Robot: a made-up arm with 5 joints. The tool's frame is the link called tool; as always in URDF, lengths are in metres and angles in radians. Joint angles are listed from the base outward.
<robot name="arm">
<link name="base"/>
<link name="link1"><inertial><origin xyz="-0.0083 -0.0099 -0.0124"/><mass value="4.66"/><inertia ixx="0.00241" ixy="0" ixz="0" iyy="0.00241" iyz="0" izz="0.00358"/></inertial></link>
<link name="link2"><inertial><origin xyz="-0.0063 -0.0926 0.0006"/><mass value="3.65"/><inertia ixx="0.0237" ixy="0.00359" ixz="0" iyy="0.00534" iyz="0" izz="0.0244"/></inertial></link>
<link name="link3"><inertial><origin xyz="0.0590 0.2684 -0.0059"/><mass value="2.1"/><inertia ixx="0.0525" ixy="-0.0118" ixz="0" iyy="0.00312" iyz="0" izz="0.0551"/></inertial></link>
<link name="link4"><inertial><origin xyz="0.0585 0.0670 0.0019"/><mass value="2.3"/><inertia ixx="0.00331" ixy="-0.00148" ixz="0" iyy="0.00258" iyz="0" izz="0.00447"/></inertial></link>
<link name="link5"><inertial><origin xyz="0.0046 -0.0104 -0.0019"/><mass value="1.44"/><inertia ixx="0.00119" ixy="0" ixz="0" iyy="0.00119" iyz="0" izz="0.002"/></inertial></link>
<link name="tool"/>
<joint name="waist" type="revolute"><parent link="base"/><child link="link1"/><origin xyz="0 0 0.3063" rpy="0 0 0"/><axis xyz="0 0 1"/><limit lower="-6.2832" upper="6.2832"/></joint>
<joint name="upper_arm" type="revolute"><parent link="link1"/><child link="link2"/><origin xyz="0 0 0" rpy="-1.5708 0 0"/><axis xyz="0 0 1"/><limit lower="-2.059" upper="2.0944"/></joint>
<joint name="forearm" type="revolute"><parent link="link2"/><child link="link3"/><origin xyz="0.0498 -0.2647 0" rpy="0 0 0"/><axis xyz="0 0 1"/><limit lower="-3.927" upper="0.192"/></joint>
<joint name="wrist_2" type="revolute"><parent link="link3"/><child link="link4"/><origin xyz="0.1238 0.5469 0" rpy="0 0 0"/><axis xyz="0 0 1"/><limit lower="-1.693" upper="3.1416"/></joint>
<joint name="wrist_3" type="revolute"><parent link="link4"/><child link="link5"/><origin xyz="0.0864 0.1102 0" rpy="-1.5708 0 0"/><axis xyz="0 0 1"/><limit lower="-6.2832" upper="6.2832"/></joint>
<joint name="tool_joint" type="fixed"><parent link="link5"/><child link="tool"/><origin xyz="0 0 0" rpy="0 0 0"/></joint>
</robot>
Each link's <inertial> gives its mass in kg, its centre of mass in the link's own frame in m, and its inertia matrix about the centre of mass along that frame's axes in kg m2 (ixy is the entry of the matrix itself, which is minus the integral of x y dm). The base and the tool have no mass. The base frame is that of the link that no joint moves.
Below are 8 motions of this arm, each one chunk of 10 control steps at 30 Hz.
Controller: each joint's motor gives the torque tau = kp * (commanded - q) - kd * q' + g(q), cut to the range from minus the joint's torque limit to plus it. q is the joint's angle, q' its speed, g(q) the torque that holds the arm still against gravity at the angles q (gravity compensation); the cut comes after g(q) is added. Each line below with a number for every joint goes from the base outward.
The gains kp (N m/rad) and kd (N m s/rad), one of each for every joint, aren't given. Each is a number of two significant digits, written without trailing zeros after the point. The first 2 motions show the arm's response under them.
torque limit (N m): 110 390 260 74 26
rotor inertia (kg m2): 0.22 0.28 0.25 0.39 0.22
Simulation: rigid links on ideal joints. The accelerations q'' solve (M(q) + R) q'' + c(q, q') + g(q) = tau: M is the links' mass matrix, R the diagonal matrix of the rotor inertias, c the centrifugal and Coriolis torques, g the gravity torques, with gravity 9.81 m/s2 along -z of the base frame. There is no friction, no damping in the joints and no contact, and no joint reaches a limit. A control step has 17 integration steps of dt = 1/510 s. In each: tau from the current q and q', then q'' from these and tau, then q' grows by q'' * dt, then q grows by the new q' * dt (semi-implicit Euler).
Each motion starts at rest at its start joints. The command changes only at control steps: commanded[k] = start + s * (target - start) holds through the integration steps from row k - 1 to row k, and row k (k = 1, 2, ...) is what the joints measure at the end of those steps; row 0 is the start. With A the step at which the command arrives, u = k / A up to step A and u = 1 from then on. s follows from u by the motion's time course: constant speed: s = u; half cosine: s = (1 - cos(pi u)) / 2; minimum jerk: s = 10 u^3 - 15 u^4 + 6 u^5; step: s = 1 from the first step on.
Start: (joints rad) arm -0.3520 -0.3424 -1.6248 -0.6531 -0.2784
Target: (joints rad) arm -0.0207 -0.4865 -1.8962 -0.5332 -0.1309
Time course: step
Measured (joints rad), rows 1 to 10:
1: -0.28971 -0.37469 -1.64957 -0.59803 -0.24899
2: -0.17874 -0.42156 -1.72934 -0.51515 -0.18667
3: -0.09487 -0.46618 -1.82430 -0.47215 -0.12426
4: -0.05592 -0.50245 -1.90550 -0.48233 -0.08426
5: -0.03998 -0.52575 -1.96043 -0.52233 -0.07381
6: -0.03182 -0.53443 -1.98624 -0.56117 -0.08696
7: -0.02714 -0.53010 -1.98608 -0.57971 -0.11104
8: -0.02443 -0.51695 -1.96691 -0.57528 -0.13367
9: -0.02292 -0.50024 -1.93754 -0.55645 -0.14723
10: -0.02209 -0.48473 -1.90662 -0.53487 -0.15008
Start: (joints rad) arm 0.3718 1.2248 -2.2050 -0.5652 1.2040
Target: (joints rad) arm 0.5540 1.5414 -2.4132 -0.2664 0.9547
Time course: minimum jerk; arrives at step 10
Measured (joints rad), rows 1 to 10:
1: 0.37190 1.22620 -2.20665 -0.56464 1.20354
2: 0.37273 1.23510 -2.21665 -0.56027 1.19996
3: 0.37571 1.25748 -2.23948 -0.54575 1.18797
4: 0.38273 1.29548 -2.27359 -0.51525 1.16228
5: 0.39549 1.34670 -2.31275 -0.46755 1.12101
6: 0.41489 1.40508 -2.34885 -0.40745 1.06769
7: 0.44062 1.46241 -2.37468 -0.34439 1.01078
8: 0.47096 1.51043 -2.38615 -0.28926 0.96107
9: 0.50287 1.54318 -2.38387 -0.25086 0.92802
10: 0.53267 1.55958 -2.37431 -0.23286 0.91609
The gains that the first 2 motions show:
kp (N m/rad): 470 2100 720 270 96
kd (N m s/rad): 35 60 31 8.9 2.6
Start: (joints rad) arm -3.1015 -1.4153 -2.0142 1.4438 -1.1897
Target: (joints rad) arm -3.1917 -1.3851 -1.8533 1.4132 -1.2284
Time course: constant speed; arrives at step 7
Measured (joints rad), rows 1 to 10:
1: -3.10336 -1.41639 -2.00907 1.44138 -1.19092
2: -3.10875 -1.41589 -1.99768 1.43587 -1.19466
3: -3.11767 -1.41266 -1.98008 1.42902 -1.20078
4: -3.12931 -1.40703 -1.95701 1.42288 -1.20823
5: -3.14262 -1.39997 -1.93006 1.41850 -1.21580
6: -3.15661 -1.39250 -1.90119 1.41573 -1.22263
7: -3.17056 -1.38549 -1.87227 1.41372 -1.22846
8: -3.18170 -1.37844 -1.84968 1.41398 -1.23228
9: -3.18831 -1.37414 -1.83549 1.41658 -1.23328
10: -3.19133 -1.37347 -1.82981 1.41943 -1.23202

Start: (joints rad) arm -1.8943 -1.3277 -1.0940 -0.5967 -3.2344
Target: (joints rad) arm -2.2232 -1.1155 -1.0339 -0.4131 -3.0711
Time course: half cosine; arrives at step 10
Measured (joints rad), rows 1 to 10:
1: -1.89685 -1.32533 -1.09538 -0.59606 -3.23357
2: -1.90645 -1.31664 -1.09892 -0.59228 -3.22943
3: -1.92571 -1.29968 -1.10233 -0.58183 -3.21895
4: -1.95488 -1.27458 -1.10234 -0.56260 -3.20037
5: -1.99223 -1.24297 -1.09667 -0.53494 -3.17419
6: -2.03469 -1.20772 -1.08465 -0.50152 -3.14314
7: -2.07847 -1.17253 -1.06728 -0.46637 -3.11140
8: -2.11979 -1.14141 -1.04685 -0.43397 -3.08345
9: -2.15517 -1.11801 -1.02648 -0.40838 -3.06304
10: -2.18152 -1.10504 -1.00949 -0.39266 -3.05259

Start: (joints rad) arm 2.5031 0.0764 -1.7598 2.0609 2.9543
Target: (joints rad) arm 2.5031 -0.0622 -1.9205 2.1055 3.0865
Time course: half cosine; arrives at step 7
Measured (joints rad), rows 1 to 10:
1: 2.50311 0.07418 -1.75969 2.06135 2.95565
2: 2.50313 0.06542 -1.76198 2.06383 2.96227
3: 2.50317 0.04737 -1.77261 2.06990 2.97855
4: 2.50322 0.02042 -1.79641 2.07925 3.00582
5: 2.50326 -0.01188 -1.83355 2.08967 3.04076
6: 2.50327 -0.04379 -1.87854 2.09859 3.07608
7: 2.50322 -0.06871 -1.92189 2.10436 3.10291
8: 2.50310 -0.08280 -1.95319 2.10678 3.11512
9: 2.50297 -0.08640 -1.96670 2.10686 3.11288
10: 2.50288 -0.08208 -1.96394 2.10596 3.10169

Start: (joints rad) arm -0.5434 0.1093 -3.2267 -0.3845 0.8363
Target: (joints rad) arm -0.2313 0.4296 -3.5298 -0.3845 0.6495
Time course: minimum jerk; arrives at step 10
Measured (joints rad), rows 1 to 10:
1: -0.54255 0.11085 -3.22856 -0.38447 0.83594
2: -0.53691 0.12069 -3.23994 -0.38441 0.83317
3: -0.52181 0.14520 -3.26645 -0.38480 0.82400
4: -0.49468 0.18619 -3.30734 -0.38593 0.80451
5: -0.45624 0.24038 -3.35668 -0.38735 0.77339
6: -0.41044 0.30058 -3.40621 -0.38817 0.73338
7: -0.36320 0.35758 -3.44809 -0.38766 0.69085
8: -0.32076 0.40261 -3.47710 -0.38572 0.65384
9: -0.28782 0.43010 -3.49217 -0.38284 0.62942
10: -0.26587 0.44052 -3.49762 -0.37986 0.62087

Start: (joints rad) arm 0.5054 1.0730 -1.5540 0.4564 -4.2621
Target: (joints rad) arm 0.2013 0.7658 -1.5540 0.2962 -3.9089
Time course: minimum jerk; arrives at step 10
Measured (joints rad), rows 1 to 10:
1: 0.50516 1.07179 -1.55301 0.45622 -4.26145
2: 0.50321 1.06392 -1.54725 0.45479 -4.25636
3: 0.49645 1.04348 -1.53548 0.44969 -4.23925
4: 0.48125 1.00785 -1.52149 0.43786 -4.20253
5: 0.45523 0.95869 -1.51192 0.41701 -4.14355
6: 0.41848 0.90151 -1.51288 0.38706 -4.06747
7: 0.37364 0.84416 -1.52697 0.35091 -3.98660
8: 0.32496 0.79486 -1.55208 0.31403 -3.91664
9: 0.27734 0.75997 -1.58194 0.28288 -3.87121
10: 0.23532 0.74153 -1.60758 0.26271 -3.85645

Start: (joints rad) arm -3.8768 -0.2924 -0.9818 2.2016 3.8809
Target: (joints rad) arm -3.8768 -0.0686 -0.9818 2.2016 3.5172
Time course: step
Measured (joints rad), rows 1 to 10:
1: -3.87677 -0.17061 -1.04561 2.22000 3.81377
2: -3.87643 -0.08999 -1.03468 2.21101 3.65671
3: -3.87631 -0.06061 -0.98599 2.19200 3.49661
4: -3.87655 -0.05174 -0.94948 2.18307 3.39598
5: -3.87691 -0.05259 -0.93725 2.18618 3.37427
6: -3.87719 -0.05801 -0.94450 2.19473 3.41433
7: -3.87729 -0.06446 -0.96111 2.20216 3.48082
8: -3.87720 -0.06964 -0.97783 2.20566 3.53968
9: -3.87700 -0.07247 -0.98918 2.20569 3.57081
10: -3.87678 -0.07295 -0.99365 2.20403 3.57126

